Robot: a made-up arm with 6 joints. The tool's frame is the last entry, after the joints.
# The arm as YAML. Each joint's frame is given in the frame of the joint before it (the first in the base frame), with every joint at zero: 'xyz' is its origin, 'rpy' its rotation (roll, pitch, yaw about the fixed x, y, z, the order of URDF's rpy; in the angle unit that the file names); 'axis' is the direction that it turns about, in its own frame. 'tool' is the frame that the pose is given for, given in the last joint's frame.
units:
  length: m
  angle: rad
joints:
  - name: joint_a
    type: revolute
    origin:
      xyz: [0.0, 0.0, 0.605]
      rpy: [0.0, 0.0, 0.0]
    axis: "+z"
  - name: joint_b
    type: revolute
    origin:
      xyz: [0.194, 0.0, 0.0]
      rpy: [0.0, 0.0, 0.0]
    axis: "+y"
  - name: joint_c
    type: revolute
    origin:
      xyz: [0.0, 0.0, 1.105]
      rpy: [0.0, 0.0, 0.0]
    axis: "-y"
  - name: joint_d
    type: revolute
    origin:
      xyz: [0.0, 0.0, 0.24]
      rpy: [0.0, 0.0, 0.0]
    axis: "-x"
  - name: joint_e
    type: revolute
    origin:
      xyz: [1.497, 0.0, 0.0]
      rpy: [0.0, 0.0, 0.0]
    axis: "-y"
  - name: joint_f
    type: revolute
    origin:
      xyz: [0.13, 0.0, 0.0]
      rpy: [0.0, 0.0, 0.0]
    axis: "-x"
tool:
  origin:
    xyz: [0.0, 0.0, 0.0]
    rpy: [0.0, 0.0, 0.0]
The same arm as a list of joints. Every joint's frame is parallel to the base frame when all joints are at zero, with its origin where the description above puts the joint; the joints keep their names.
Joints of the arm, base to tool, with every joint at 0 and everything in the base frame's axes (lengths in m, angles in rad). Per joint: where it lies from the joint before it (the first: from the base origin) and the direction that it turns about. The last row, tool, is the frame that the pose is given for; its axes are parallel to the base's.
joint_a: offset 0 0 0.605 axis 0 0 1
joint_b: offset 0.194 0 0 axis 0 1 0
joint_c: offset 0 0 1.105 axis 0 -1 0
joint_d: offset 0 0 0.24 axis -1 0 0
joint_e: offset 1.497 0 0 axis 0 -1 0
joint_f: offset 0.13 0 0 axis -1 0 0
tool: offset 0 0 0

